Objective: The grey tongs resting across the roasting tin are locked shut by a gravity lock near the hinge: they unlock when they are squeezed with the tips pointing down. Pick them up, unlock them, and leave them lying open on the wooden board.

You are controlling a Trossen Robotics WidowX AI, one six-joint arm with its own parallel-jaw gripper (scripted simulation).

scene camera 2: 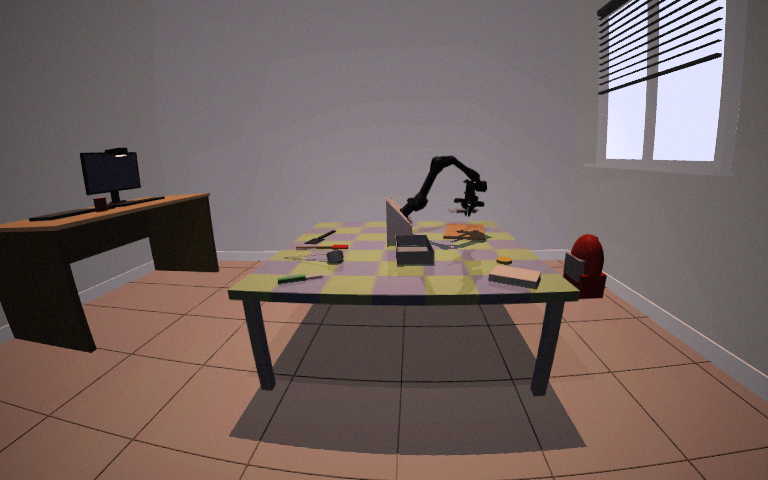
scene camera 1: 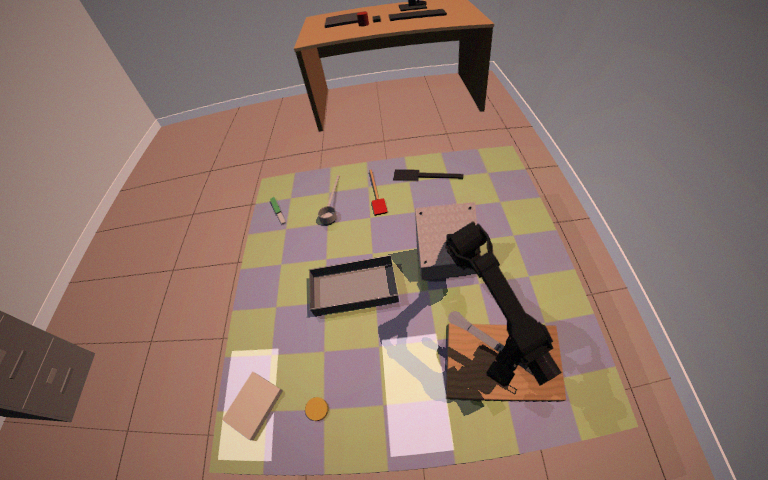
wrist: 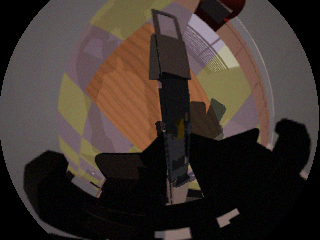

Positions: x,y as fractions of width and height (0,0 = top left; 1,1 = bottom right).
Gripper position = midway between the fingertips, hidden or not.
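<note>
My gripper (wrist: 0.54,0.56) is in sight, and so is a wooden board (wrist: 0.38,0.37). You get the wooden board in scene camera 1 (scene camera 1: 0.61,0.75) as well. There's also a tan block (scene camera 1: 0.33,0.84), but the wrist view does not show the tan block, hidden by my gripper.
</note>
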